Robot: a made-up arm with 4 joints. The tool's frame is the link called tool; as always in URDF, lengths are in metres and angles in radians. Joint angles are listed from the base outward.
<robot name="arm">
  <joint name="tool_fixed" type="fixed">
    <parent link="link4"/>
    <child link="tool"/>
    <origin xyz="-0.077 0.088 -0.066" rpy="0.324 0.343 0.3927"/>
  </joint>
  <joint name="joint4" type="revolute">
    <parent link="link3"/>
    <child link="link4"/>
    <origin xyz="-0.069 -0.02 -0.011"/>
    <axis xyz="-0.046 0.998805 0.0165"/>
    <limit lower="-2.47" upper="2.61"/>
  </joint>
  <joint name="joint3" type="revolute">
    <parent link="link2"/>
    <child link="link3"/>
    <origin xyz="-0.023 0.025 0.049"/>
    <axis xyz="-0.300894 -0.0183 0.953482"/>
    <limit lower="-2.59" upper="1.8"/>
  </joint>
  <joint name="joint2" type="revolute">
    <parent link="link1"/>
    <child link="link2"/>
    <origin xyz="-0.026 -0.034 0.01"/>
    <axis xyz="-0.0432 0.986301 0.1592"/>
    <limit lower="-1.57" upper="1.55"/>
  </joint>
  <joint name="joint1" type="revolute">
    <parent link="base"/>
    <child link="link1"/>
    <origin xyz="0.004 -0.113 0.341"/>
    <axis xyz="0 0 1"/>
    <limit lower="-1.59" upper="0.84"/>
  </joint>
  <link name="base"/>
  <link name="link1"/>
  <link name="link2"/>
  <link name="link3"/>
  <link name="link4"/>
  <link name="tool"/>
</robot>
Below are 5 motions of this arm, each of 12 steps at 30 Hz.
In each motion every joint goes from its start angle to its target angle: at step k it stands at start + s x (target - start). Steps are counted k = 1, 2, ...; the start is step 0. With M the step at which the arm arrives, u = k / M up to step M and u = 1 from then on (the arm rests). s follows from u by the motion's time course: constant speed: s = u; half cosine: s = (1 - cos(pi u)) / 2; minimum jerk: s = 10 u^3 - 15 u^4 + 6 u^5.
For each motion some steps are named. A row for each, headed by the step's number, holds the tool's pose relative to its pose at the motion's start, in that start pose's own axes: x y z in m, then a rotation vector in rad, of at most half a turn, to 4 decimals.
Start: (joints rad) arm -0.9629 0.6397 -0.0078 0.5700
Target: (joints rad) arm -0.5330 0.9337 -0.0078 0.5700
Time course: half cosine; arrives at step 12
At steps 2, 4, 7, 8, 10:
2: -0.0046 -0.0040 0.0013 -0.0230 0.0292 -0.0042
4: -0.0169 -0.0143 0.0060 -0.0856 0.1086 -0.0184
7: -0.0401 -0.0323 0.0200 -0.2148 0.2708 -0.0611
8: -0.0468 -0.0370 0.0255 -0.2556 0.3215 -0.0783
10: -0.0562 -0.0430 0.0345 -0.3173 0.3973 -0.1079

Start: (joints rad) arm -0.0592 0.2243 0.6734 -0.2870
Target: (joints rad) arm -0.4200 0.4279 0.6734 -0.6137
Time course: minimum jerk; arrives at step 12
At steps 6, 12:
6: 0.0321 0.0199 0.0112 0.0745 -0.1403 -0.1165
12: 0.0667 0.0321 0.0255 0.1352 -0.2896 -0.2459

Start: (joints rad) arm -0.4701 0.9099 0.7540 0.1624
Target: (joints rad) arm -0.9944 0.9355 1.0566 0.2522
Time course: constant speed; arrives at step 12
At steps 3, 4, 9, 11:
3: 0.0065 0.0050 -0.0009 0.0438 -0.0438 0.0254
4: 0.0087 0.0065 -0.0011 0.0574 -0.0591 0.0338
9: 0.0212 0.0138 -0.0023 0.1184 -0.1408 0.0729
11: 0.0267 0.0165 -0.0027 0.1394 -0.1757 0.0871

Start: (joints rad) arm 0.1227 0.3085 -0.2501 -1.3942
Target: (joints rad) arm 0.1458 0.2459 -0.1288 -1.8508
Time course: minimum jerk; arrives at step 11
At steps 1, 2, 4, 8, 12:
1: 0.0002 -0.0001 -0.0001 -0.0004 -0.0032 0.0012
2: 0.0014 -0.0009 -0.0006 -0.0030 -0.0222 0.0084
4: 0.0081 -0.0046 -0.0027 -0.0163 -0.1275 0.0472
8: 0.0299 -0.0127 -0.0030 -0.0461 -0.4375 0.1493
12: 0.0346 -0.0139 -0.0020 -0.0507 -0.5034 0.1687

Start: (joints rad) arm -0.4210 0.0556 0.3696 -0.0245
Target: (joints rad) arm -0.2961 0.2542 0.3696 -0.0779
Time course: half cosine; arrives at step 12
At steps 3, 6, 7, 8, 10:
3: -0.0047 -0.0024 0.0036 0.0049 0.0213 0.0232
6: -0.0155 -0.0088 0.0128 0.0159 0.0736 0.0784
7: -0.0192 -0.0113 0.0163 0.0197 0.0931 0.0983
8: -0.0225 -0.0136 0.0197 0.0231 0.1114 0.1166
10: -0.0273 -0.0174 0.0248 0.0281 0.1394 0.1440

